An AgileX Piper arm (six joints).
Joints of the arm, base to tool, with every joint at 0 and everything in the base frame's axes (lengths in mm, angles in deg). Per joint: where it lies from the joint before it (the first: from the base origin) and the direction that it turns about. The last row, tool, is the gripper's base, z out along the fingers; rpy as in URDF.
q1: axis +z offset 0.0 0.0 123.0
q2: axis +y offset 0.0 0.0 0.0
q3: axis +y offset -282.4 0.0 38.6
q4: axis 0.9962 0 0.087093 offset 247.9 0.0 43.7
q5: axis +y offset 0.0 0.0 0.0
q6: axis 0.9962 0 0.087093 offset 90.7 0.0 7.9
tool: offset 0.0 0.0 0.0 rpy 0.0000 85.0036 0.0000
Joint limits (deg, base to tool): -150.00..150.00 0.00..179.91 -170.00..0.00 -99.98..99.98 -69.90..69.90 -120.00..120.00
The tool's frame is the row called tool.
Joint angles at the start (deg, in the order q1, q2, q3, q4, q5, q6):
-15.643, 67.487, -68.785, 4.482, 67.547, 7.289
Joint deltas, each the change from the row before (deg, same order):
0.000, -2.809, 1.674, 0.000, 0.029, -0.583
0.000, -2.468, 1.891, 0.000, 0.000, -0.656
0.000, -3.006, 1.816, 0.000, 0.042, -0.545
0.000, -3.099, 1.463, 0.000, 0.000, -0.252
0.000, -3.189, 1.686, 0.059, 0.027, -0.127
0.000, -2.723, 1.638, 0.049, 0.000, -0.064
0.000, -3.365, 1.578, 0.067, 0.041, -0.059
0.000, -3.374, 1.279, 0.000, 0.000, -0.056
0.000, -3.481, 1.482, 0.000, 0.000, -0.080
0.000, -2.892, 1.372, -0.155, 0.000, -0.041
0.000, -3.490, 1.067, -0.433, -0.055, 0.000
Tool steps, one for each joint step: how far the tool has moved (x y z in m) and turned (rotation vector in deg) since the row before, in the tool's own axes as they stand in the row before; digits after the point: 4 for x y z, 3 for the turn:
0.0104, -0.0011, -0.0078, -0.168, -1.090, -0.665
0.0103, -0.0012, -0.0048, -0.081, -0.570, -0.698
0.0114, -0.0010, -0.0073, -0.150, -1.135, -0.631
0.0106, -0.0007, -0.0088, -0.201, -1.619, -0.370
0.0115, -0.0007, -0.0079, -0.232, -1.456, -0.214
0.0104, -0.0008, -0.0055, -0.174, -1.070, -0.125
0.0117, -0.0007, -0.0082, -0.269, -1.723, -0.167
0.0109, -0.0006, -0.0090, -0.245, -2.075, -0.213
0.0117, -0.0008, -0.0082, -0.232, -1.980, -0.230
0.0100, -0.0009, -0.0059, -0.031, -1.518, -0.212
0.0104, -0.0012, -0.0092, 0.123, -2.490, -0.332

